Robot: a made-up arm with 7 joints. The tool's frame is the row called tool.
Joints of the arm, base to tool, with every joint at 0 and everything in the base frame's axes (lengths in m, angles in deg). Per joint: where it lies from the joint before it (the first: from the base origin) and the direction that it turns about. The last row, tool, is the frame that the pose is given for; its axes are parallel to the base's.
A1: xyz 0.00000 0.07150 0.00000 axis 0 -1 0
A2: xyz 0.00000 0.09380 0.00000 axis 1 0 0
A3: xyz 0.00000 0.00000 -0.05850 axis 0 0 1
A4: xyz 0.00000 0.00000 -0.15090 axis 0 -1 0
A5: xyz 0.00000 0.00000 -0.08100 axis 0 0 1
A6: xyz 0.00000 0.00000 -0.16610 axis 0 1 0
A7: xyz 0.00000 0.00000 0.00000 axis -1 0 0
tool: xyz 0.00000 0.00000 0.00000
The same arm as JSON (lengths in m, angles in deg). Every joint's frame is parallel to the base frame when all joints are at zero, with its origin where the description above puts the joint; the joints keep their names.
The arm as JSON. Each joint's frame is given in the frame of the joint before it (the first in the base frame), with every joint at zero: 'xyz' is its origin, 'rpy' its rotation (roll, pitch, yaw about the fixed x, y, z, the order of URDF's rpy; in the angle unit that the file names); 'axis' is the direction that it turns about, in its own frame. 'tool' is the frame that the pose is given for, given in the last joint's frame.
{
  "units": {
    "length": "m",
    "angle": "deg"
  },
  "joints": [
    {
      "name": "A1",
      "type": "revolute",
      "origin": {
        "xyz": [
          0.0,
          0.0715,
          0.0
        ],
        "rpy": [
          0.0,
          0.0,
          0.0
        ]
      },
      "axis": "-y"
    },
    {
      "name": "A2",
      "type": "revolute",
      "origin": {
        "xyz": [
          0.0,
          0.0938,
          0.0
        ],
        "rpy": [
          0.0,
          0.0,
          0.0
        ]
      },
      "axis": "+x"
    },
    {
      "name": "A3",
      "type": "revolute",
      "origin": {
        "xyz": [
          0.0,
          0.0,
          -0.0585
        ],
        "rpy": [
          0.0,
          0.0,
          0.0
        ]
      },
      "axis": "+z"
    },
    {
      "name": "A4",
      "type": "revolute",
      "origin": {
        "xyz": [
          0.0,
          0.0,
          -0.1509
        ],
        "rpy": [
          0.0,
          0.0,
          0.0
        ]
      },
      "axis": "-y"
    },
    {
      "name": "A5",
      "type": "revolute",
      "origin": {
        "xyz": [
          0.0,
          0.0,
          -0.081
        ],
        "rpy": [
          0.0,
          0.0,
          0.0
        ]
      },
      "axis": "+z"
    },
    {
      "name": "A6",
      "type": "revolute",
      "origin": {
        "xyz": [
          0.0,
          0.0,
          -0.1661
        ],
        "rpy": [
          0.0,
          0.0,
          0.0
        ]
      },
      "axis": "+y"
    },
    {
      "name": "A7",
      "type": "revolute",
      "origin": {
        "xyz": [
          0.0,
          0.0,
          0.0
        ],
        "rpy": [
          0.0,
          0.0,
          0.0
        ]
      },
      "axis": "-x"
    }
  ],
  "tool": {
    "origin": {
      "xyz": [
        0.0,
        0.0,
        0.0
      ],
      "rpy": [
        0.0,
        0.0,
        0.0
      ]
    }
  }
}

